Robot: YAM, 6 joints.
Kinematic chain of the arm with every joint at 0, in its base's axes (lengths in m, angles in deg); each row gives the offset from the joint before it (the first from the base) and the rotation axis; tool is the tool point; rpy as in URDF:
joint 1: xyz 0 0 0.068 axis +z
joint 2: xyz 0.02 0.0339 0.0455 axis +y
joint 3: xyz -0.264 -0.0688 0 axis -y
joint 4: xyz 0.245 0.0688 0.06 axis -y
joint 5: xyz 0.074 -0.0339 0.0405 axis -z
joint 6: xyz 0.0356 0 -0.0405 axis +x
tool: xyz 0 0 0 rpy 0 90 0
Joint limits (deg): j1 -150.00..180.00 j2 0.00..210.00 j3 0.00..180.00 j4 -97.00..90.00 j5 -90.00..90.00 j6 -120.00..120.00
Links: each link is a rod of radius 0.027 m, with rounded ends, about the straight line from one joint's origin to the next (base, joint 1, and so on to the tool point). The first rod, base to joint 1, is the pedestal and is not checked.
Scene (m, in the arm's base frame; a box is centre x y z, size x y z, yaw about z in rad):
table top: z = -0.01
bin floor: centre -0.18 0.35 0 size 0.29 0.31 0.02 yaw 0.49
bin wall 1: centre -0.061 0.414 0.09 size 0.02 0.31 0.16 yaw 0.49
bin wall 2: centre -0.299 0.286 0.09 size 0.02 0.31 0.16 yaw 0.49
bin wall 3: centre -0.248 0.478 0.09 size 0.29 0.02 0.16 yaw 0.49
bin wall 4: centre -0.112 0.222 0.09 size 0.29 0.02 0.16 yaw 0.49
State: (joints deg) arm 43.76 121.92 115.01 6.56 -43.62 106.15
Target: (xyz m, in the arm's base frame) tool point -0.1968 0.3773 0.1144
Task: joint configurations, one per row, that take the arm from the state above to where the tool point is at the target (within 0.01 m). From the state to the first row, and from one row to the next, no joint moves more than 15 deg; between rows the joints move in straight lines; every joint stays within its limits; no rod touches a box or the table.
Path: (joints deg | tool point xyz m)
1: 57.77 118.95 108.21 3.82 -45.07 106.15 | 0.2443 0.4348 0.3459
2: 71.79 115.98 101.41 1.08 -46.52 106.15 | 0.1266 0.4675 0.3243
3: 85.80 113.00 94.61 -1.65 -47.96 106.15 | 0.0078 0.4672 0.3026
4: 99.81 110.03 87.81 -4.39 -49.41 106.15 | -0.1028 0.4357 0.2809
5: 113.83 107.06 81.01 -7.13 -50.86 106.15 | -0.1968 0.3773 0.2594
6: 113.85 114.75 77.77 -7.57 -50.36 106.15 | -0.1994 0.3833 0.1860
7: 113.88 122.44 74.53 -8.02 -49.86 106.15 | -0.1968 0.3773 0.1144

